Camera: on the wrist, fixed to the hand. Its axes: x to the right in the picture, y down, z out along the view.
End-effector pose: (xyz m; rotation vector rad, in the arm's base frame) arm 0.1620 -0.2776 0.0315 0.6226 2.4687 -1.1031
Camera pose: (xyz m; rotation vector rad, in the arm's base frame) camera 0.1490 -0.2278 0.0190 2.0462 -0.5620 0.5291
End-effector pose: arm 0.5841 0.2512 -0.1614 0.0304 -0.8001 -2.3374
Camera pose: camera 0.5861 0.1985 -0.1654 -0.8059 0.0280 0.6855
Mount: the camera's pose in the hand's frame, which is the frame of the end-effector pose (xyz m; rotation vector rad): 0.0291 0.0304 -0.0321 0.1508 0.2215 -3.0970
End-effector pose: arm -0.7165 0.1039 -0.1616 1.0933 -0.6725 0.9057
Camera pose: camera -0.7281 0.1478 -0.1345 0.7910 1.3950 -1.6272
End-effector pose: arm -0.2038 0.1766 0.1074 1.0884 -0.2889 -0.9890
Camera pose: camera -0.1510 0.1764 0.1104 -0.5105 -1.2879 1.7184
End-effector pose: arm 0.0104 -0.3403 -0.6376 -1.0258 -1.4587 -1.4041
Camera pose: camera 0.0314 -0.3712 -0.6001 -1.5398 1.0075 1.0464
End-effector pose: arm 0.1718 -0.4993 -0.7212 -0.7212 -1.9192 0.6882
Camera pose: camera 0.1955 -0.4526 -0.7135 2.0083 -0.6684 -1.1528
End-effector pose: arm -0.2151 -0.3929 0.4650 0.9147 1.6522 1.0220
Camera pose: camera -0.2503 -0.3620 0.4897 -1.7394 1.1311 -1.2237
